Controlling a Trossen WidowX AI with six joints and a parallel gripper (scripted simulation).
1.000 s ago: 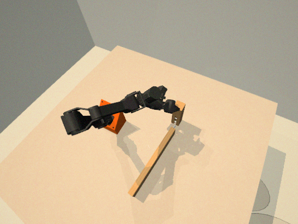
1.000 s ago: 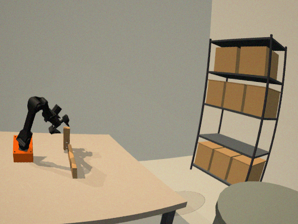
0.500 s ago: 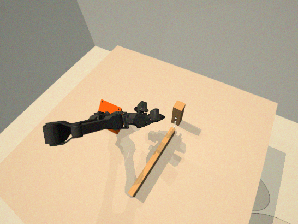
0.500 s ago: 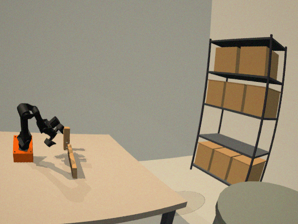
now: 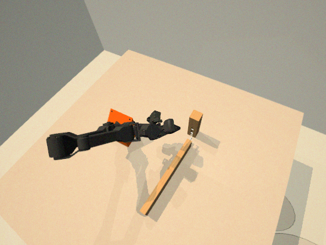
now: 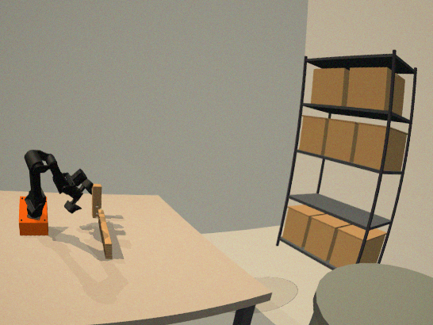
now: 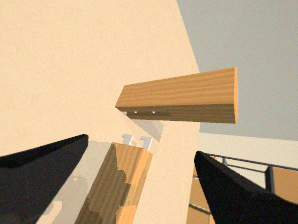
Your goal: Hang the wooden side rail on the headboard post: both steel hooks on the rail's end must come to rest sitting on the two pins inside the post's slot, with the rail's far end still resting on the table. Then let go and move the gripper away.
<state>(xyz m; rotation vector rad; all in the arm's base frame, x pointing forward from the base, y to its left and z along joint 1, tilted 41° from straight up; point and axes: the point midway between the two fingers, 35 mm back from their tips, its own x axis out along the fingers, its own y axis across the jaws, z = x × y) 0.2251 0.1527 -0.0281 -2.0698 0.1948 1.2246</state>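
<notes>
Right now the headboard post is 100 mm to the left of my gripper tip, 60 mm ahead of it and 40 mm below it.
</notes>
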